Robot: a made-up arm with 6 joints. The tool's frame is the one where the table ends. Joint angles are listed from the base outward.
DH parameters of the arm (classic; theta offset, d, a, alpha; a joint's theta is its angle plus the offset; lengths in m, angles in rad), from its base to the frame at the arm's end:
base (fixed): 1.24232 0 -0.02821 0
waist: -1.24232 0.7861 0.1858 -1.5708
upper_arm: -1.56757 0 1.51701 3.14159
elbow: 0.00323 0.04 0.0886 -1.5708
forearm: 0 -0.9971 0.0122 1.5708
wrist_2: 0 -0.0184 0.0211 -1.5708
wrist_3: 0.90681 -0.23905 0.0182 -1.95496
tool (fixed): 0.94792 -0.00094 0 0
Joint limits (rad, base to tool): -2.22..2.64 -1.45..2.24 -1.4..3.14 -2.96..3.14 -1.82..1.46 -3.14..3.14
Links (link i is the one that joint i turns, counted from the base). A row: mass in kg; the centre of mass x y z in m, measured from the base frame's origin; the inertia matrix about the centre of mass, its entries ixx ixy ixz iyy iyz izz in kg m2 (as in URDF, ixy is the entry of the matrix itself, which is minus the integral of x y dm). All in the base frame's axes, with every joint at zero. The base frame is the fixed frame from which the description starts. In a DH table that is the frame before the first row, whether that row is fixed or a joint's. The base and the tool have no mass.
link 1: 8.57; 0.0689 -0.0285 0.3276; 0.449 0 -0.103 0.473 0 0.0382
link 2: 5.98; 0.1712 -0.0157 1.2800; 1.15 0 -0.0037 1.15 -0.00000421 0.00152
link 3: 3.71; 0.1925 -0.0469 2.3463; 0.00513 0 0 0.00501 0.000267 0.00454
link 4: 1.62; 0.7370 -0.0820 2.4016; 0.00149 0 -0.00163 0.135 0 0.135
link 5: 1.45; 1.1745 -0.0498 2.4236; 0.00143 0 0 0.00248 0 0.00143
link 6: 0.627; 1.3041 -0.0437 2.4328; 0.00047 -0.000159 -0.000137 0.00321 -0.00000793 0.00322
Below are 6 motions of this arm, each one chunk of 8 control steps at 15 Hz.
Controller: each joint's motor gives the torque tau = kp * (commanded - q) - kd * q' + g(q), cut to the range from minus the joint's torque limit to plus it. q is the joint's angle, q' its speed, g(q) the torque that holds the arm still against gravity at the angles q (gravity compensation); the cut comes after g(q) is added. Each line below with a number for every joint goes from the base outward.
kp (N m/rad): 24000 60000 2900 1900 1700 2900
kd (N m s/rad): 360 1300 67 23 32 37
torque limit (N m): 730 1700 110 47 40 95
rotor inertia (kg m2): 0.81 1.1 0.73 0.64 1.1 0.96
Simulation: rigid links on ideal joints. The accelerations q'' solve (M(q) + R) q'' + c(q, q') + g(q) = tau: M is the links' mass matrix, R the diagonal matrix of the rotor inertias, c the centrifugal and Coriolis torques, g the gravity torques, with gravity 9.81 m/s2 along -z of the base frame. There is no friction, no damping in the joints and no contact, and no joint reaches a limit. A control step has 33 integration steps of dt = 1/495 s. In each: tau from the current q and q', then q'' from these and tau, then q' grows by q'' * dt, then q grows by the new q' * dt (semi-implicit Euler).
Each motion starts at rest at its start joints. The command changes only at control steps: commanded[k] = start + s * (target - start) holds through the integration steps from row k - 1 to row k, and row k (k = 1, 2, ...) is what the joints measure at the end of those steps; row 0 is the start. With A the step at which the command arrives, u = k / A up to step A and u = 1 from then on. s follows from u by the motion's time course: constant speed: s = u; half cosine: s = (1 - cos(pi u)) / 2; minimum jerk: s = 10 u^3 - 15 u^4 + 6 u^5; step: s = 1 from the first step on.
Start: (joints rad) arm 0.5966 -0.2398 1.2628 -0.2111 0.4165 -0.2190
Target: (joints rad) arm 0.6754 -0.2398 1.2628 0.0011 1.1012 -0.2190
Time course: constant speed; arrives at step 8
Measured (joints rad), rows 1 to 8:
1: 0.6064 -0.2397 1.2622 -0.1766 0.4918 -0.2190
2: 0.6162 -0.2398 1.2626 -0.1523 0.6180 -0.2190
3: 0.6261 -0.2399 1.2634 -0.1252 0.6920 -0.2190
4: 0.6359 -0.2398 1.2628 -0.0988 0.7642 -0.2190
5: 0.6458 -0.2398 1.2625 -0.0723 0.8621 -0.2190
6: 0.6556 -0.2398 1.2629 -0.0457 0.9469 -0.2190
7: 0.6655 -0.2398 1.2629 -0.0192 1.0280 -0.2190
8: 0.6753 -0.2398 1.2627 0.0073 1.1156 -0.2190

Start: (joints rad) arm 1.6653 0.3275 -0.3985 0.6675 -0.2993 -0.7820
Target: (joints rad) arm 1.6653 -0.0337 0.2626 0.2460 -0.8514 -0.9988
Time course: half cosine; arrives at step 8
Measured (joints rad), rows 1 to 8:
1: 1.6652 0.3127 -0.3755 0.6468 -0.3250 -0.7925
2: 1.6651 0.2718 -0.3130 0.5934 -0.3888 -0.8197
3: 1.6651 0.2122 -0.2005 0.5208 -0.4825 -0.8572
4: 1.6650 0.1422 -0.0554 0.4379 -0.5924 -0.8998
5: 1.6649 0.0721 0.0937 0.3575 -0.7011 -0.9410
6: 1.6649 0.0130 0.2087 0.2921 -0.7875 -0.9745
7: 1.6650 -0.0249 0.2688 0.2523 -0.8409 -0.9952
8: 1.6652 -0.0357 0.2778 0.2437 -0.8542 -0.9999

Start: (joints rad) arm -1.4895 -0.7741 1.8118 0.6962 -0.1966 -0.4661
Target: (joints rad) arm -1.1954 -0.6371 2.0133 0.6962 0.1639 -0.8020
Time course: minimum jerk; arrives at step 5
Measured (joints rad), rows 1 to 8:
1: -1.4672 -0.7660 1.8245 0.6959 -0.1712 -0.4909
2: -1.3808 -0.7300 1.8794 0.6958 -0.0838 -0.5949
3: -1.2599 -0.6791 1.9504 0.6945 0.0662 -0.7226
4: -1.1948 -0.6427 1.9952 0.6944 0.1783 -0.7990
5: -1.1958 -0.6361 2.0073 0.6973 0.1652 -0.8033
6: -1.1951 -0.6373 2.0150 0.6957 0.1611 -0.8016
7: -1.1955 -0.6373 2.0155 0.6962 0.1654 -0.8021
8: -1.1954 -0.6370 2.0125 0.6962 0.1634 -0.8020

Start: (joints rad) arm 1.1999 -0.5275 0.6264 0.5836 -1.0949 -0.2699
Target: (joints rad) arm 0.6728 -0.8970 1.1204 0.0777 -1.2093 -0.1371
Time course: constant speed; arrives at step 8
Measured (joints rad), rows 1 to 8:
1: 1.1323 -0.5745 0.6106 0.5026 -1.1137 -0.2486
2: 1.0646 -0.6212 0.7211 0.4439 -1.1279 -0.2332
3: 0.9947 -0.6713 0.8648 0.3785 -1.1394 -0.2164
4: 0.9253 -0.7184 0.9287 0.3157 -1.1538 -0.1998
5: 0.8581 -0.7622 0.9541 0.2524 -1.1696 -0.1832
6: 0.7912 -0.8074 1.0076 0.1893 -1.1841 -0.1666
7: 0.7244 -0.8547 1.0860 0.1258 -1.1977 -0.1500
8: 0.6577 -0.9014 1.1546 0.0626 -1.2117 -0.1334

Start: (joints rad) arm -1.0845 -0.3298 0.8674 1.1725 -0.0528 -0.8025
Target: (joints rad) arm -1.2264 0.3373 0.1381 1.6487 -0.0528 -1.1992
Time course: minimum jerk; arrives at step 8
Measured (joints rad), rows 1 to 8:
1: -1.0868 -0.3192 0.8599 1.1821 -0.0526 -0.8106
2: -1.0990 -0.2609 0.8610 1.2327 -0.0523 -0.8528
3: -1.1232 -0.1483 0.8290 1.3206 -0.0523 -0.9287
4: -1.1551 0.0032 0.7318 1.4350 -0.0535 -1.0211
5: -1.1893 0.1585 0.5016 1.5408 -0.0547 -1.1095
6: -1.2166 0.2856 0.1237 1.6173 -0.0555 -1.1720
7: -1.2262 0.3357 -0.2611 1.6493 -0.0551 -1.1988
8: -1.2264 0.3399 -0.5826 1.6499 -0.0531 -1.1994

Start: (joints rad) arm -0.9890 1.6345 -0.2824 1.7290 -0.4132 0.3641
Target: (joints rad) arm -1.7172 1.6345 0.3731 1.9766 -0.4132 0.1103
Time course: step
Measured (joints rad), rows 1 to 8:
1: -1.0569 1.6360 -0.2040 1.8965 -0.4102 0.1431
2: -1.2455 1.6371 0.0414 2.0962 -0.4095 0.0074
3: -1.5209 1.6361 0.4573 1.9714 -0.4102 0.1408
4: -1.8179 1.6332 0.8833 1.9411 -0.4145 0.1020
5: -2.0151 1.6305 1.2270 1.9843 -0.4176 0.1122
6: -2.1228 1.6296 1.4214 1.9757 -0.4162 0.1099
7: -2.1480 1.6296 1.4484 1.9770 -0.4166 0.1104
8: -2.0912 1.6296 1.3044 1.9770 -0.4166 0.1103

